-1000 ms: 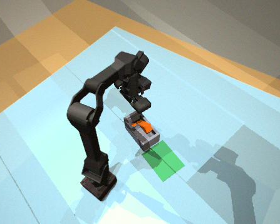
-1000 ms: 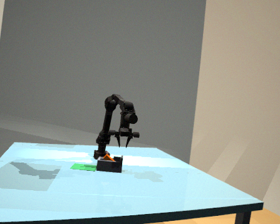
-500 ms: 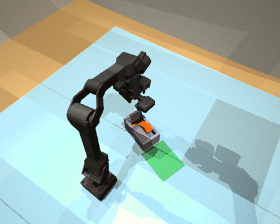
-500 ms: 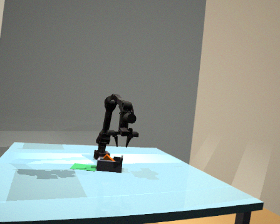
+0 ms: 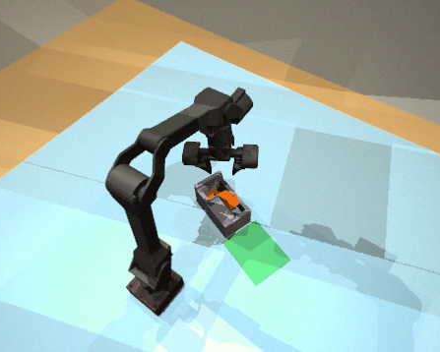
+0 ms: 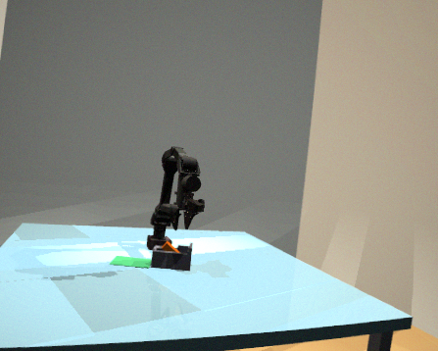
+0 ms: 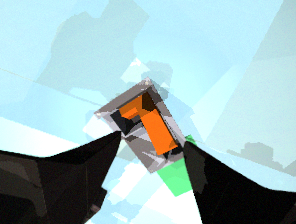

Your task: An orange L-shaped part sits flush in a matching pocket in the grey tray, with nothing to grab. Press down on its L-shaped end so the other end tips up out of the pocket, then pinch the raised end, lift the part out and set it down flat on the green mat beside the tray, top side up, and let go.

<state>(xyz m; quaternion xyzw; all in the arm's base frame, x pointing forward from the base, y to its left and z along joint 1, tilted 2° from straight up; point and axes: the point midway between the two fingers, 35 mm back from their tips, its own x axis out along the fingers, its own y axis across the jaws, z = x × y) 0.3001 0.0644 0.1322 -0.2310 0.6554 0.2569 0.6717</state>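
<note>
The orange l-shaped part is 20 mm behind my gripper tip and 110 mm below it. From my gripper tip the other things lie so: green mat (50 mm behind, 180 mm to the right, 160 mm below).
</note>
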